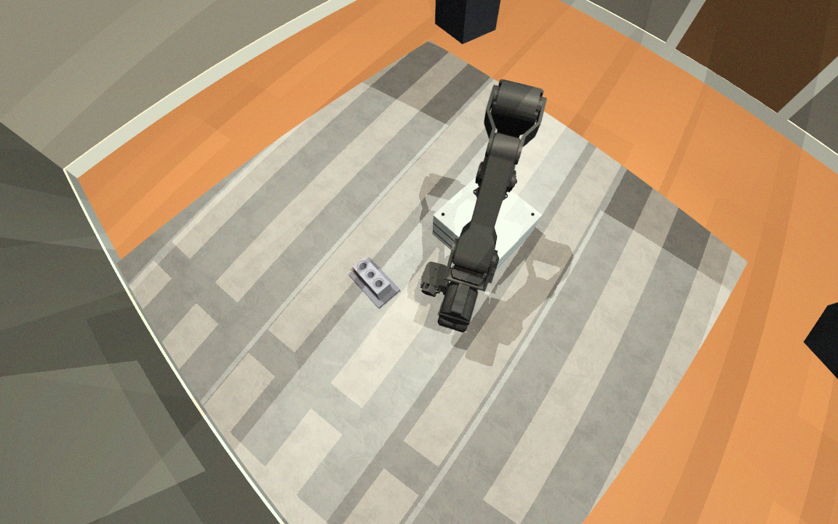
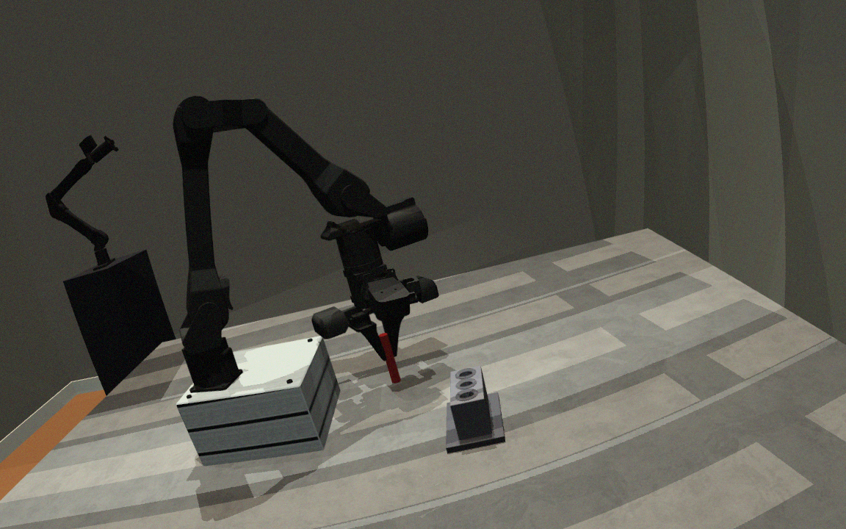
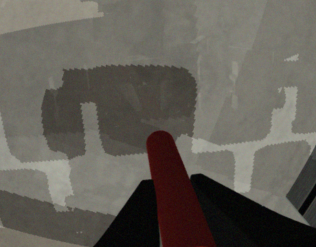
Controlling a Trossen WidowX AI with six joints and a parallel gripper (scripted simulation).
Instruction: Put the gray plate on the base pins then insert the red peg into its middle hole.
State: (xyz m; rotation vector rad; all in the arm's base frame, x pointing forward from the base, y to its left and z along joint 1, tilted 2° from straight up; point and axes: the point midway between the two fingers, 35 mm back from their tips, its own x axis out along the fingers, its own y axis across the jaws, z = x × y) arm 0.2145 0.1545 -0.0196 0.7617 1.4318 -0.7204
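Right now the gray plate is 17 cm to the right of my gripper tip, 14 cm ahead of it and 1 cm above it. From my gripper tip the other things lie so: base: 17 cm to the right, 14 cm ahead, 3 cm below; then red peg: right at my gripper tip.
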